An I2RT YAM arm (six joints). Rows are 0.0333 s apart.
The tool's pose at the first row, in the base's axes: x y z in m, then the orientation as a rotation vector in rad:
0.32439, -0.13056, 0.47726, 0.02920, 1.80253, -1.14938
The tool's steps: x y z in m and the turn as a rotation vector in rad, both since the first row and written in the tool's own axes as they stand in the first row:
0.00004, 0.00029, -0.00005, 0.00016, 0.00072, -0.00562
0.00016, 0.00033, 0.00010, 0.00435, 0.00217, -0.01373
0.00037, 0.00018, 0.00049, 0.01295, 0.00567, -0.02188
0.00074, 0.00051, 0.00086, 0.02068, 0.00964, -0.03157
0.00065, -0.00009, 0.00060, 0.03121, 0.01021, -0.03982
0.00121, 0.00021, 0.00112, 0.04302, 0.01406, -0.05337
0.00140, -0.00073, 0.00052, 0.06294, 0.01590, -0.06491
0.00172, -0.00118, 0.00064, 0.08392, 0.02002, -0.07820
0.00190, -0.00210, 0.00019, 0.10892, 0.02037, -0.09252
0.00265, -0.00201, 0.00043, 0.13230, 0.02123, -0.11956
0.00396, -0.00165, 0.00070, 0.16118, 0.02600, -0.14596
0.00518, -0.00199, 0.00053, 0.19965, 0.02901, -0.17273
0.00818, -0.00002, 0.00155, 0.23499, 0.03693, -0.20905
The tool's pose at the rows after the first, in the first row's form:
0.32447, -0.13038, 0.47704, 0.02466, 1.80420, -1.15362
0.32453, -0.13052, 0.47691, 0.02066, 1.80470, -1.16338
0.32462, -0.13097, 0.47682, 0.02040, 1.80445, -1.17753
0.32483, -0.13121, 0.47630, 0.01850, 1.80536, -1.19208
0.32442, -0.13132, 0.47680, 0.01758, 1.80131, -1.20753
0.32462, -0.13176, 0.47614, 0.01451, 1.80031, -1.22848
0.32366, -0.13194, 0.47670, 0.01689, 1.79221, -1.25493
0.32336, -0.13242, 0.47677, 0.01964, 1.78558, -1.28398
0.32251, -0.13269, 0.47731, 0.02163, 1.77307, -1.31657
0.32232, -0.13314, 0.47668, 0.01134, 1.76375, -1.35680
0.32198, -0.13370, 0.47547, 0.00714, 1.75376, -1.40221
0.32104, -0.13430, 0.47483, 0.00728, 1.73539, -1.45588
0.32107, -0.13523, 0.47122, -0.00042, 1.72376, -1.51461

